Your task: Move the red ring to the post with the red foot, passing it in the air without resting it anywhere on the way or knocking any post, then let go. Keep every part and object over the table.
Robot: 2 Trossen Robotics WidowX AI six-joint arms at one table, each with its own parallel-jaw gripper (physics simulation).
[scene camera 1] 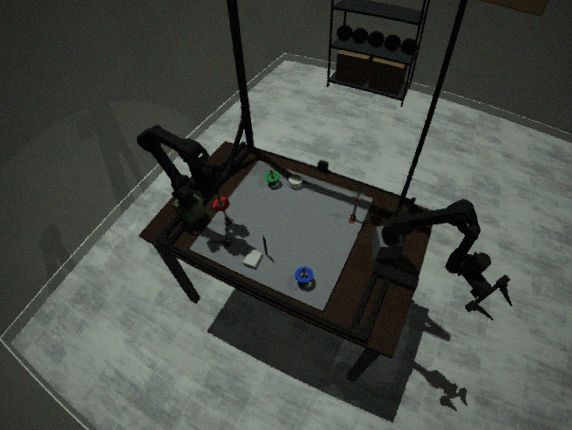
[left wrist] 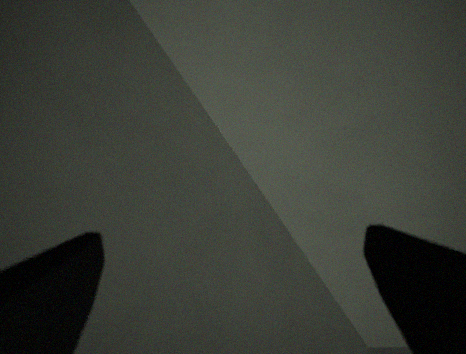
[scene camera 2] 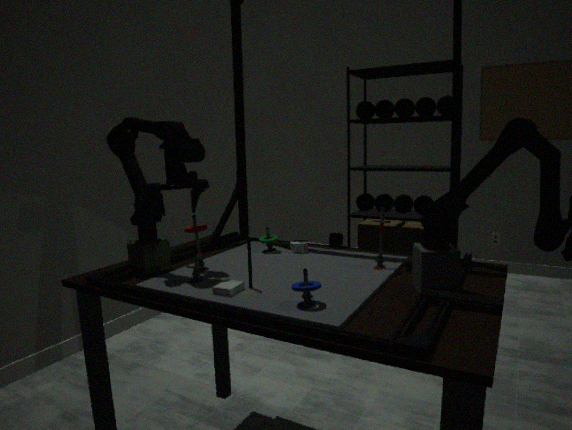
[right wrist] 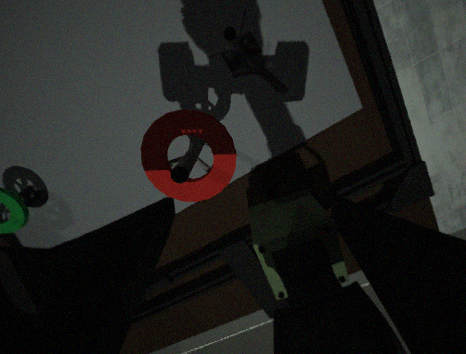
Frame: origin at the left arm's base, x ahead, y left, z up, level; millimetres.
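Seen in the pictures: left gripper, fingertip midpoint: (scene camera 1: 502, 313) (left wrist: 236, 243); right gripper, fingertip midpoint: (scene camera 1: 207, 198) (scene camera 2: 179, 214) (right wrist: 253, 205); left arm's base, link origin: (scene camera 1: 390, 236) (scene camera 2: 435, 246); right arm's base, link origin: (scene camera 1: 186, 201) (scene camera 2: 148, 241) (right wrist: 302, 264).
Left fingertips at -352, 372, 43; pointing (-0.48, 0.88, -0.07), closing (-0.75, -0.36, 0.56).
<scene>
Offsets run from my left fingertips to a thing's top centre, as dx, dy, dz. "spot": to the spot under its first point.
The red ring {+1043, -523, -6} (scene camera 1: 215, 204) (scene camera 2: 190, 229) (right wrist: 200, 192) sits flat, high on a thin upright post {spot: +1012, -424, -64} (scene camera 2: 198, 252) at the left of both scene views. My right gripper (scene camera 2: 173, 212) (right wrist: 253, 205) is open and points down near it. One fingertip shows just above the ring in scene camera 2 and below it in the right wrist view. The ring is not between the fingers. The post with the red foot {spot: +476, -532, -140} (scene camera 1: 352, 219) (scene camera 2: 380, 267) stands upright at the mat's right back, with no ring on it. My left gripper (scene camera 1: 501, 312) (left wrist: 236, 243) is open and empty, off the table's right side.
A green ring {+842, -770, -94} (scene camera 1: 268, 179) (scene camera 2: 268, 239) (right wrist: 19, 215) on a short post stands at the back, beside a white round piece {+730, -760, -114} (scene camera 1: 295, 182) (scene camera 2: 299, 247). A blue ring {+700, -237, -95} (scene camera 1: 297, 278) (scene camera 2: 297, 285) on its post, a white block {+910, -332, -129} (scene camera 1: 252, 259) (scene camera 2: 228, 288) and a thin dark rod {+854, -359, -9} (scene camera 1: 265, 245) (scene camera 2: 249, 260) stand nearer the front.
</scene>
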